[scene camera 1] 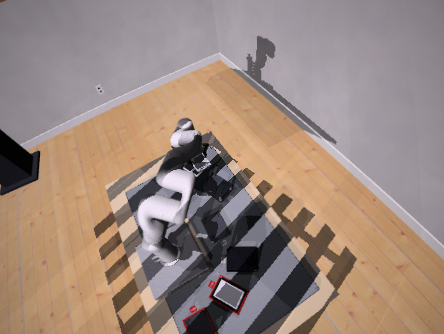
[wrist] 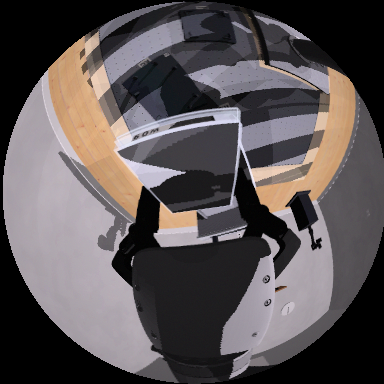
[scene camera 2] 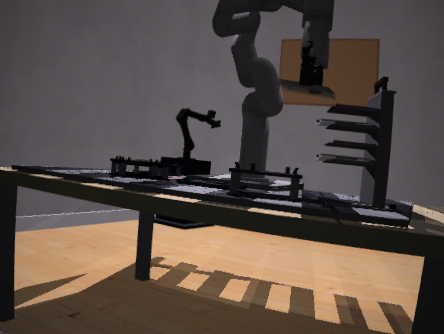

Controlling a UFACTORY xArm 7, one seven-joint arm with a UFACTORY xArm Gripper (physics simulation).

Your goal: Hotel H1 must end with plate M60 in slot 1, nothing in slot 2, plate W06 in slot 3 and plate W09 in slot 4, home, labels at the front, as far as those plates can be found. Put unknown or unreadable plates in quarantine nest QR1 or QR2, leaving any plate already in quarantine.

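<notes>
My gripper is shut on the plate W09, gripping it by two opposite sides. Its label edge faces away from the palm in the wrist view, and the text appears upside down. The plate is in the air, left of and above the top shelf of hotel H1. Light-edged plates show on the second shelf from the top and on the lowest; their labels cannot be read. In scene camera 1, a red-rimmed quarantine nest holds a light plate; another red-rimmed nest looks dark, partly cut off.
A black nest lies beside the quarantine nests. Another raised nest stands in front of the arm base, left of the hotel. A small black jointed arm stands farther left. A tan strip crosses the deck. Heavy shadows obscure the hotel area in scene camera 1.
</notes>
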